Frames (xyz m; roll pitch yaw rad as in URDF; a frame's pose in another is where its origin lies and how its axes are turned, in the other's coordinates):
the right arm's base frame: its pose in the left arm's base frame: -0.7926 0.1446 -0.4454 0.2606 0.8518 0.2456
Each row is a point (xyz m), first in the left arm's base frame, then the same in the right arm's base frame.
Working: the left arm's base frame: its pose in the right arm's base frame: 0.1481 -0.1039 0.9027 -0.1144 -0.8755 -0.0732

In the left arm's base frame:
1: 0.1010 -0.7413 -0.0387
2: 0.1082 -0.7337 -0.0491
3: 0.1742 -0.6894 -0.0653
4: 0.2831 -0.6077 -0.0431
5: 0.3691 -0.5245 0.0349
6: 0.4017 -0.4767 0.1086
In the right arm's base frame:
1: 0.1230 -0.8449 1.0098
2: 0.1366 -0.8395 1.0082
3: 0.1981 -0.8018 1.0453
4: 0.2640 -0.7227 1.1371
5: 0.2736 -0.6316 1.2467
6: 0.2466 -0.5736 1.3151

